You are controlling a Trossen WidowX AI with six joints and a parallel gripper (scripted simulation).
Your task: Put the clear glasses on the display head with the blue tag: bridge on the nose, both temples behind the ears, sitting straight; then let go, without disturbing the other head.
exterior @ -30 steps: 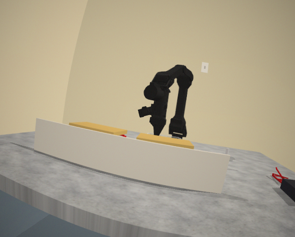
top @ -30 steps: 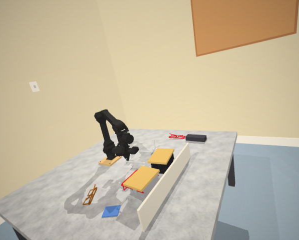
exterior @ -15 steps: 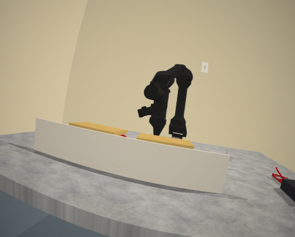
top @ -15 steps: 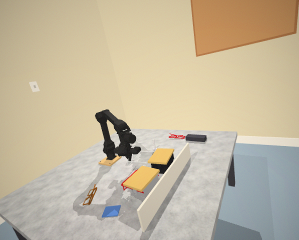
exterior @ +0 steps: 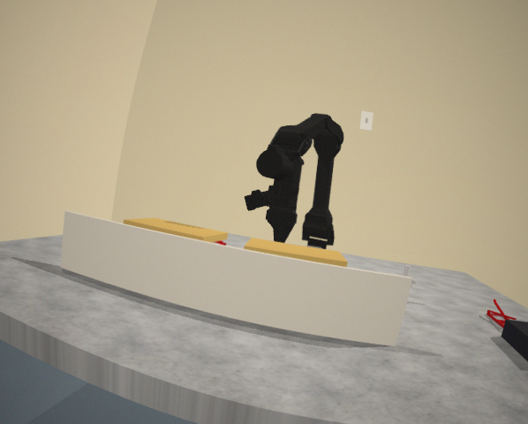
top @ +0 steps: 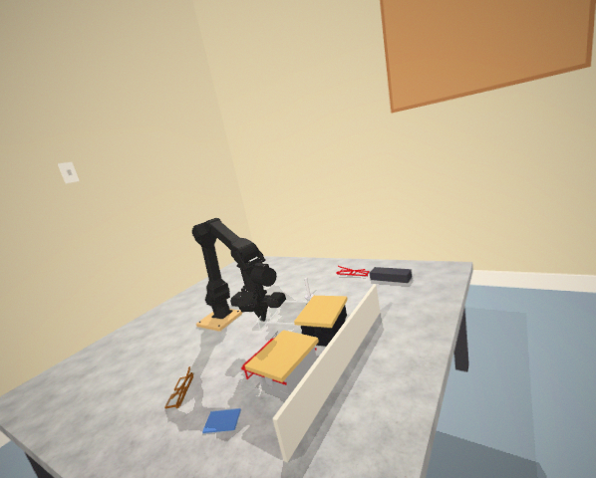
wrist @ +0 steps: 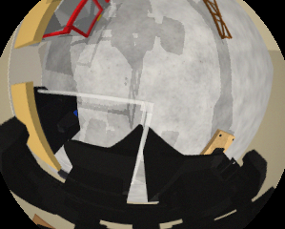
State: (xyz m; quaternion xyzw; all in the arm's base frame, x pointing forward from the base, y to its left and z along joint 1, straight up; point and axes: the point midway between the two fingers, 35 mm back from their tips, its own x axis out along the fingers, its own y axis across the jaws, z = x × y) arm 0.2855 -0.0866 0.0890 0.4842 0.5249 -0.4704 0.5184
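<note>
My gripper tip is now 180 mm short of the black head, 50 mm to the right of it and 10 mm above it. From my gripper tip the other things lie so: long white board: 310 mm ahead, 60 mm to the right, 10 mm below; then flat blue tag: 330 mm to the right, 90 mm ahead, 70 mm below; then pale head: 170 mm to the right, 170 mm ahead, 10 mm below.
</note>
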